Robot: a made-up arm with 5 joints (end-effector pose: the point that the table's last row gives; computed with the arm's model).
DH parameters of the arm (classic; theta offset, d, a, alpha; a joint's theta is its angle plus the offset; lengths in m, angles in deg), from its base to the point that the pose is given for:
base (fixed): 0 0.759 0.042 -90
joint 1: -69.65 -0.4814 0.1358 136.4
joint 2: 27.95 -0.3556 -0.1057 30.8
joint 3: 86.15 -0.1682 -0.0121 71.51
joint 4: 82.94 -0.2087 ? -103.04
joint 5: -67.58 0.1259 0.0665 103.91
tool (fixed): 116.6 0.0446 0 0
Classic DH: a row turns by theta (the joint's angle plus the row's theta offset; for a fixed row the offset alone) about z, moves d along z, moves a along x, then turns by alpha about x.
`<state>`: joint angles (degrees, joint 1 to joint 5).
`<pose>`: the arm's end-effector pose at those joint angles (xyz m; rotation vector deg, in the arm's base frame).
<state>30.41 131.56 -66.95 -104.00 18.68</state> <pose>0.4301 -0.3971 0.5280 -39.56 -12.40 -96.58</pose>
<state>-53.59 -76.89 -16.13 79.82 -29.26</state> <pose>0.1558 0.1922 0.9916 -43.63 -57.71 75.25</pose>
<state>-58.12 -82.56 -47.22 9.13 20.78</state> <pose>0.0907 0.1100 0.8663 24.44 40.88 61.94</pose>
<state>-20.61 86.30 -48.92 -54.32 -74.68</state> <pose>0.6300 -0.4316 0.8642 -83.20 81.67 -64.18</pose>
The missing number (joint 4, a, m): 0.0219
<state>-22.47 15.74 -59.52 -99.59 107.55</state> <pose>0.1829 -0.1116 0.5879 -8.18 -26.13 -112.71</pose>
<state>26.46 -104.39 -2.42 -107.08 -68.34</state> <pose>0.1624 0.0935 0.8059 -35.93 -119.57 -55.34</pose>
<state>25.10 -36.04 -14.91 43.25 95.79</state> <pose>0.1225 0.0142 0.3611 71.28 45.78 7.17</pose>
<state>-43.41 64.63 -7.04 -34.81 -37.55</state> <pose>0.5494 -0.3013 1.1263 -87.85 -5.09 -74.22</pose>
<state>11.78 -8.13 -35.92 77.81 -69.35</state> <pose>0.1893 0.0848 0.4552 -91.37 -18.77 105.19</pose>
